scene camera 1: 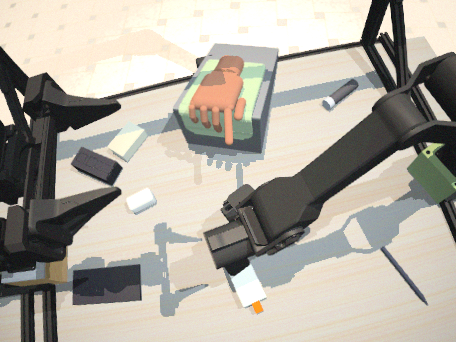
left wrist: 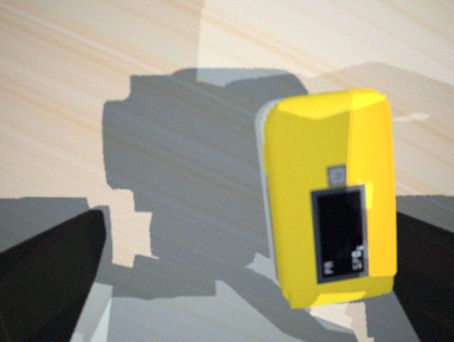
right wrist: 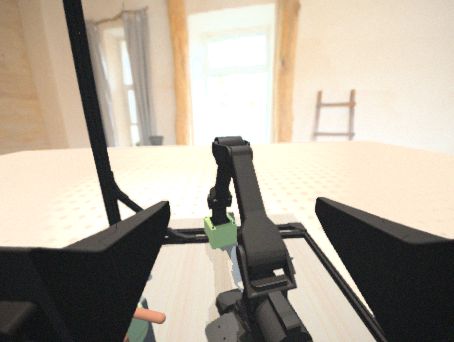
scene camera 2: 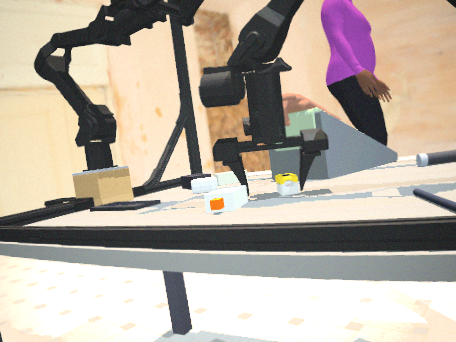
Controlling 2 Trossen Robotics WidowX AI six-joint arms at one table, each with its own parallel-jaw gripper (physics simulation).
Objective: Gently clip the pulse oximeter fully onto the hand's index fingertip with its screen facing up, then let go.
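Frame: origin at the left arm's base, x back, y right, z up, level; metres.
Where they show: left gripper, fingertip midpoint: (left wrist: 239, 221) (scene camera 2: 274, 193); right gripper, fingertip midpoint: (scene camera 1: 119, 144) (right wrist: 242, 205); left arm's base, link origin: (scene camera 1: 455, 157) (right wrist: 219, 220); right arm's base, link origin: (scene camera 2: 100, 169).
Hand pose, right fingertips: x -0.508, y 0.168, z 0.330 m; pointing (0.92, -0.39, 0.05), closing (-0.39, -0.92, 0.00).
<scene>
Things, the pixels of their centre, and the offset from my right fingertips.
- yellow-and-white pulse oximeter, body centre: (left wrist: 321, 194) (scene camera 2: 286, 183) dx +0.127, dy -0.045, dz -0.396 m
- white box with an orange end, body centre: (scene camera 2: 225, 199) (scene camera 1: 248, 287) dx +0.033, dy -0.134, dz -0.399 m
- white rounded block, body centre: (scene camera 1: 141, 200) (scene camera 2: 204, 185) dx -0.066, dy +0.139, dz -0.397 m
- black block, body centre: (scene camera 1: 96, 165) (scene camera 2: 195, 181) dx -0.122, dy +0.277, dz -0.395 m
- pale block, body centre: (scene camera 1: 127, 141) (scene camera 2: 230, 177) dx -0.030, dy +0.293, dz -0.398 m
- dark flat pad, body centre: (scene camera 2: 124, 205) (scene camera 1: 106, 285) dx -0.216, dy +0.021, dz -0.409 m
- penlight, body centre: (scene camera 2: 440, 157) (scene camera 1: 340, 93) dx +0.456, dy +0.112, dz -0.400 m
- dark pen, body centre: (scene camera 2: 437, 200) (scene camera 1: 405, 276) dx +0.297, dy -0.287, dz -0.408 m
The yellow-and-white pulse oximeter (scene camera 2: 287, 184) (left wrist: 305, 160) rests on the table, dark screen up; the arm hides it in scene camera 1. My left gripper (scene camera 2: 274, 192) (left wrist: 239, 221) is open and low over the table, with the oximeter between its spread fingers, unheld and close beside the finger at the picture's right. Whether they touch is unclear. The orange-brown hand (scene camera 1: 217, 92) (scene camera 2: 300, 102) lies palm down on a green-padded grey wedge (scene camera 1: 267, 65) (scene camera 2: 345, 145), its index finger (scene camera 1: 229, 127) (right wrist: 152, 315) extending past the front edge. My right gripper (scene camera 1: 120, 148) is open and empty, at scene camera 1's left.
A white box with an orange end (scene camera 1: 248, 286) (scene camera 2: 235, 198) lies near the left gripper. A white rounded block (scene camera 1: 141, 200), black block (scene camera 1: 96, 166), pale block (scene camera 1: 128, 142) and dark flat pad (scene camera 1: 107, 285) lie leftward. A penlight (scene camera 1: 340, 94) and dark pen (scene camera 1: 404, 275) lie rightward.
</scene>
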